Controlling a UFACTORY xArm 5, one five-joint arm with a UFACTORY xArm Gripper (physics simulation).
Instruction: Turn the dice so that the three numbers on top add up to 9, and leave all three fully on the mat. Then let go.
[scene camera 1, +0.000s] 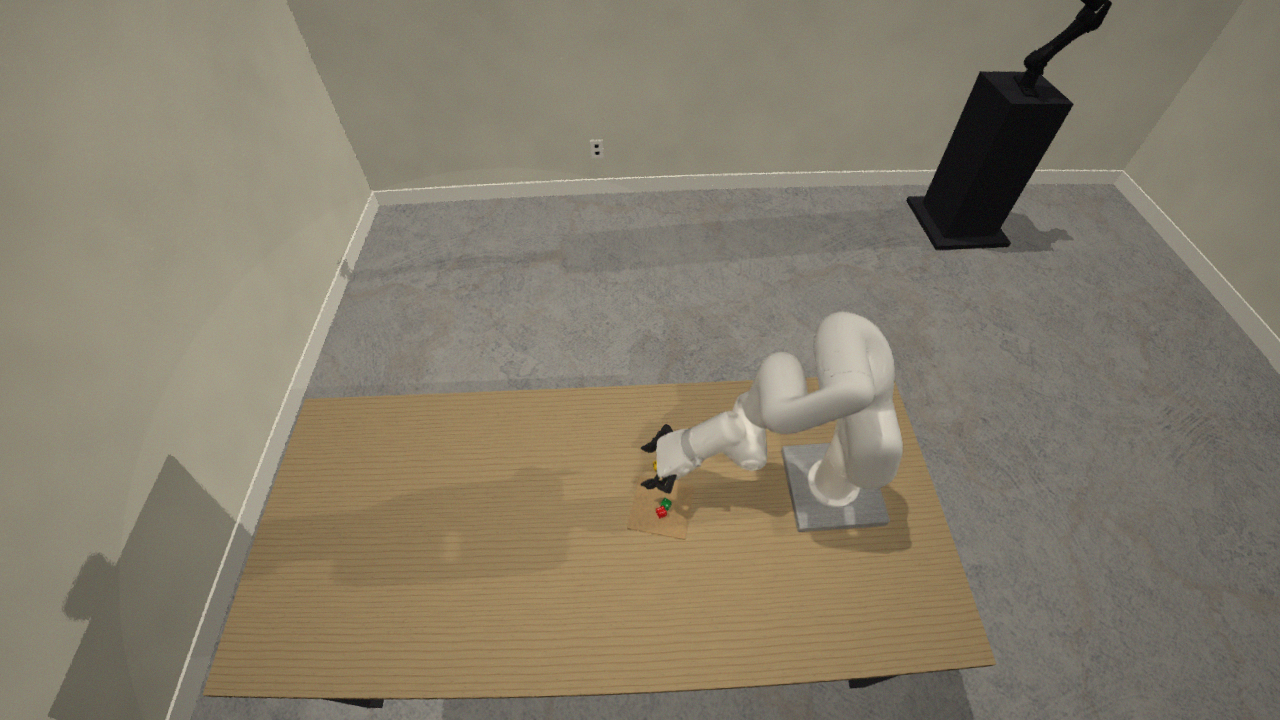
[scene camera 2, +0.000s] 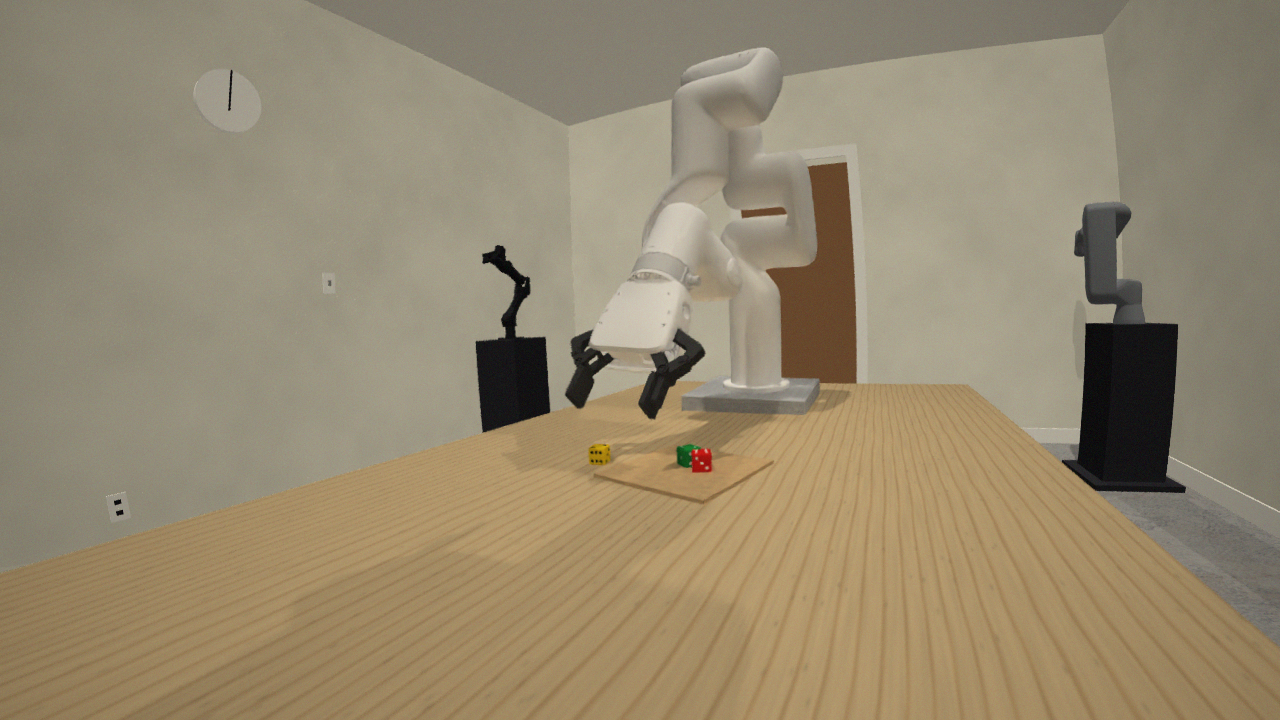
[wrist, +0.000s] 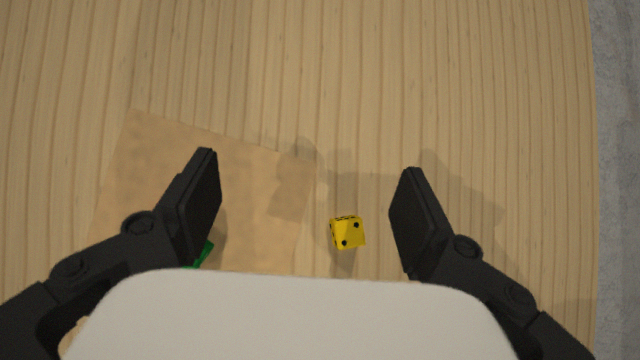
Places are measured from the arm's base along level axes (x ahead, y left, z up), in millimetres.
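Pixels of known places: gripper, fingertip midpoint: (scene camera 1: 645, 467) (scene camera 2: 608, 407) (wrist: 309, 182); arm's base, link origin: (scene camera 1: 832, 483) (scene camera 2: 756, 387).
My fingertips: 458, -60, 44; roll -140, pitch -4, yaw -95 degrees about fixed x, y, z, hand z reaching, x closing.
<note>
For each thing: its middle in the pictures, then the offset to it from my fingertips, as dx, dy, dz. Level surfaces: height alone.
- yellow die, body centre: (wrist: 346, 231) (scene camera 2: 599, 454) (scene camera 1: 657, 465) -33, -34, -63
- green die, body centre: (wrist: 190, 251) (scene camera 2: 688, 455) (scene camera 1: 666, 504) -44, +72, -59
- red die, body centre: (scene camera 2: 701, 460) (scene camera 1: 661, 512) -31, +91, -59
- thin brown mat, body centre: (wrist: 195, 231) (scene camera 2: 685, 469) (scene camera 1: 661, 506) -33, +73, -71
- wooden table, surface height: dz -73
My gripper (scene camera 1: 644, 466) (scene camera 2: 614, 409) (wrist: 309, 182) is open and empty, tilted, above the table and the mat's edge. A yellow die (scene camera 1: 655, 466) (scene camera 2: 598, 454) (wrist: 348, 232) lies off the mat, a little beside it. The wrist view shows its two-dot face towards the camera, and scene camera 2 shows six dots on its front side. A green die (scene camera 1: 665, 503) (scene camera 2: 687, 455) (wrist: 204, 254) and a red die (scene camera 1: 661, 512) (scene camera 2: 701, 461) are close together on the thin brown mat (scene camera 1: 644, 519) (scene camera 2: 662, 479) (wrist: 250, 200). The red die is hidden in the wrist view. Their top numbers are too small to read.
The wooden table (scene camera 1: 447, 626) (scene camera 2: 537, 582) (wrist: 475, 100) carries my arm's grey base plate (scene camera 1: 810, 514) (scene camera 2: 711, 400). A black pedestal (scene camera 1: 993, 152) (scene camera 2: 512, 380) with a small arm stands away from the table. Another dark pedestal (scene camera 2: 1129, 402) stands at the right.
</note>
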